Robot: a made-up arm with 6 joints. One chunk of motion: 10 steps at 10 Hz.
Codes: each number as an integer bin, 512 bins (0 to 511) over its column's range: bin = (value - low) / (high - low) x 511, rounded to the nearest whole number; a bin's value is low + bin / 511 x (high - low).
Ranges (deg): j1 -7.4..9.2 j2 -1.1..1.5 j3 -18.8..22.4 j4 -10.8..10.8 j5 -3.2..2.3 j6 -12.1..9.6
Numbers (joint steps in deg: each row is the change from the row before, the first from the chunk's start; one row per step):
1: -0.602 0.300 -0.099 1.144 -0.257 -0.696
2: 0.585 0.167 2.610 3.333 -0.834 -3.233
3: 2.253 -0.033 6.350 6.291 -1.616 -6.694
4: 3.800 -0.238 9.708 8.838 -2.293 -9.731
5: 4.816 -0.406 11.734 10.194 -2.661 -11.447
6: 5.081 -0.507 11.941 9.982 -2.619 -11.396
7: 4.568 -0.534 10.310 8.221 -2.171 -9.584
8: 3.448 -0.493 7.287 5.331 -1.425 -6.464
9: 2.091 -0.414 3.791 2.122 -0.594 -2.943
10: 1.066 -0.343 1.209 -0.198 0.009 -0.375
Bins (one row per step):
1: 209 275 232 283 273 269
2: 246 249 266 334 220 209
3: 297 210 312 404 147 127
4: 345 169 354 465 84 56
5: 376 136 379 497 50 15
6: 384 117 381 492 54 17
7: 368 111 361 450 96 59
8: 334 119 324 382 165 133
9: 292 135 280 306 242 216
10: 261 149 248 251 298 276

